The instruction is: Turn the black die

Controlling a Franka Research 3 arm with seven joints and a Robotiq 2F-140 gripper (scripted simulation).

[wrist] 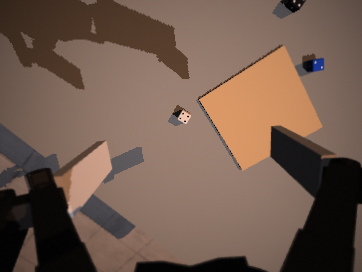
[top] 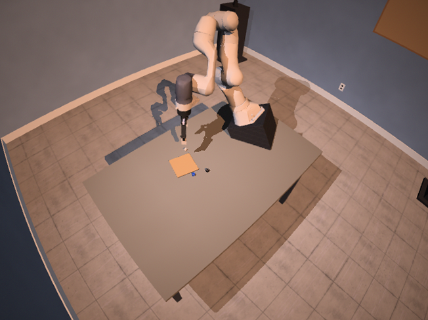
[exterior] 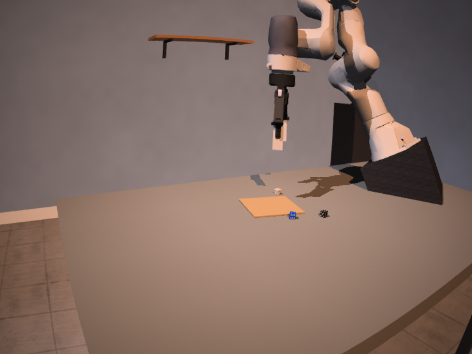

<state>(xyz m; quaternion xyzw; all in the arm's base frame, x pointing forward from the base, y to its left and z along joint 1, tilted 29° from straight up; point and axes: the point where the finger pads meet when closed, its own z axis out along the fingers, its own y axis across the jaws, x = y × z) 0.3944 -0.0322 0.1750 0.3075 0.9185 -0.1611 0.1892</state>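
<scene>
The white die is 150 mm below my hand. The rest, counted from my hand: black die (10 mm behind, 210 mm to the left, 150 mm below); then orange mat (80 mm ahead, 80 mm to the left, 160 mm below); then blue die (80 mm ahead, 180 mm to the left, 150 mm below).
</scene>
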